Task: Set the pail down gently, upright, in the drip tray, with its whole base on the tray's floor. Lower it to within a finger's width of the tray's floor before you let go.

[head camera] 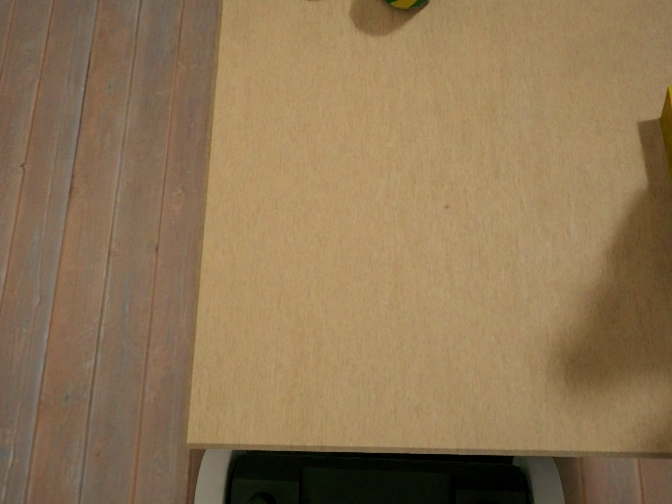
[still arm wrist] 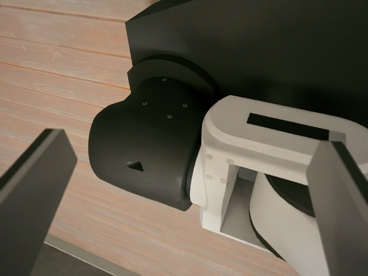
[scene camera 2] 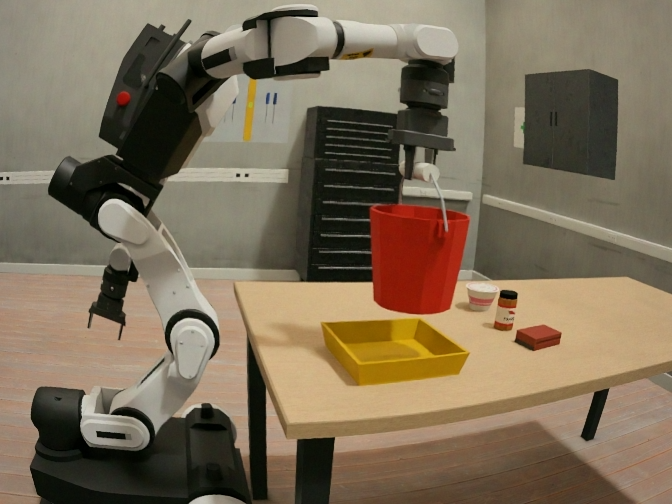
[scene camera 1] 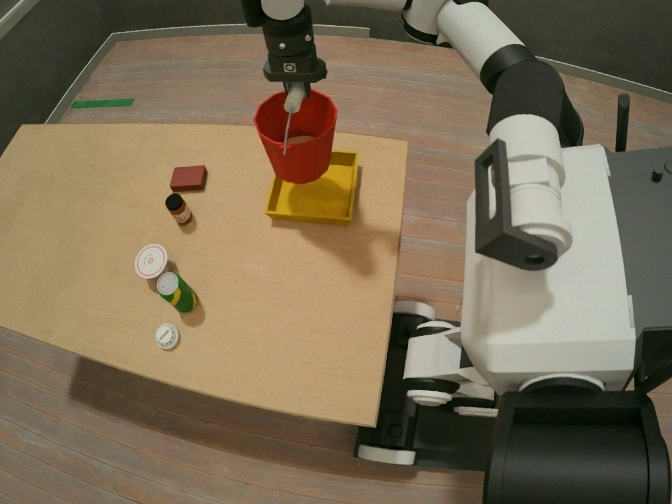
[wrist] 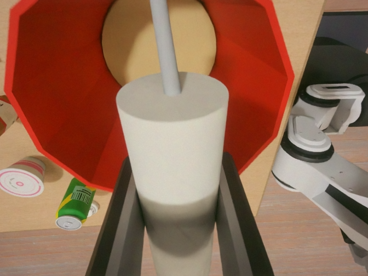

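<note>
The red pail (scene camera 1: 301,162) (scene camera 2: 417,260) (wrist: 60,90) hangs upright in the air over the yellow drip tray (scene camera 1: 309,218) (scene camera 2: 412,368). Its base is clearly above the tray's rim in scene camera 2, and a shadow lies on the tray's floor. My gripper (scene camera 1: 296,90) (scene camera 2: 421,170) (wrist: 176,159) points down and is shut on the pale handle grip of the pail's bail, one finger on each side. The pail hides the back part of the tray in scene camera 1. In the head camera a sliver of the tray (head camera: 668,130) shows at the right edge; the pail does not show there.
A dark red box (scene camera 1: 188,178) (scene camera 2: 537,336), a black-capped jar (scene camera 1: 179,209) (scene camera 2: 505,310), a white-and-pink tub (scene camera 1: 151,261) (scene camera 2: 481,296), a green can (scene camera 1: 178,292) (wrist: 76,204) and a white dial (scene camera 1: 167,336) stand on the table (scene camera 1: 244,325) (scene camera 2: 303,401).
</note>
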